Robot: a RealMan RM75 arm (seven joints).
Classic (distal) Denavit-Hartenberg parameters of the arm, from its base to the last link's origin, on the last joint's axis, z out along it. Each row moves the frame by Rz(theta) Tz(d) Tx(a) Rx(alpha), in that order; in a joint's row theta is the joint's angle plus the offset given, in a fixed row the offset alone. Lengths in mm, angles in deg.
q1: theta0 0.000; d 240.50; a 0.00; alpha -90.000
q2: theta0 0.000; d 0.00; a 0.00; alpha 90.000
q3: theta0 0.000; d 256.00; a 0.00; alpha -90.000
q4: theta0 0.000; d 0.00; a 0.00; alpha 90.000
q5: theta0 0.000; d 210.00; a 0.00; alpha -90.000
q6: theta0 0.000; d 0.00; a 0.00; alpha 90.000
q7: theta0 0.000; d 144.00; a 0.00; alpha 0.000
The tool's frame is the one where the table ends.
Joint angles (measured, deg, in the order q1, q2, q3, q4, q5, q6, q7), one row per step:
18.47 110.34 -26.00 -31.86 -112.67 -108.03 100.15
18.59 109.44 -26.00 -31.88 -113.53 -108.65 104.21
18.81 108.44 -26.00 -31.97 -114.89 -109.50 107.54
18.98 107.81 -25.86 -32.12 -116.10 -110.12 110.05
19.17 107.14 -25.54 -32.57 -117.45 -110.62 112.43
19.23 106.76 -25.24 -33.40 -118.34 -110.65 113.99
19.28 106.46 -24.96 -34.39 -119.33 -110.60 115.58
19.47 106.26 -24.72 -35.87 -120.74 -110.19 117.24
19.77 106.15 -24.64 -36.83 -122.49 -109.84 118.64
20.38 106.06 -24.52 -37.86 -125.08 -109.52 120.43
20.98 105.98 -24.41 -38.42 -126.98 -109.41 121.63
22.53 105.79 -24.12 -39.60 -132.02 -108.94 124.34
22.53 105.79 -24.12 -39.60 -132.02 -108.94 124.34
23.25 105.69 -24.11 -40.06 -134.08 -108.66 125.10
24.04 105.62 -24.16 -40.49 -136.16 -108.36 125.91
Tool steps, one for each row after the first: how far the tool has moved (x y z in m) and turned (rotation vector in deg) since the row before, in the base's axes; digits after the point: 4 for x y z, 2 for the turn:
0.0018 -0.0007 0.0050 -2.79 0.80 -2.61
0.0017 -0.0011 0.0052 -2.86 0.15 -1.96
0.0013 -0.0010 0.0034 -2.15 0.05 -1.61
0.0017 -0.0003 0.0047 -1.81 -0.40 -1.58
0.0017 0.0006 0.0043 -0.71 -0.80 -1.13
0.0018 0.0006 0.0040 -0.70 -0.96 -1.20
0.0020 0.0020 0.0041 -0.67 -1.69 -1.27
0.0018 0.0013 0.0014 -1.18 -1.50 -1.22
0.0016 0.0019 0.0008 -1.85 -1.86 -1.53
0.0005 0.0019 0.0003 -1.38 -1.22 -0.94
0.0020 0.0045 0.0006 -3.31 -3.37 -2.44
0.0000 0.0000 0.0000 0.00 0.00 0.00
0.0007 0.0025 0.0004 -1.21 -1.63 -0.64
0.0004 0.0028 0.0002 -1.24 -1.65 -0.64

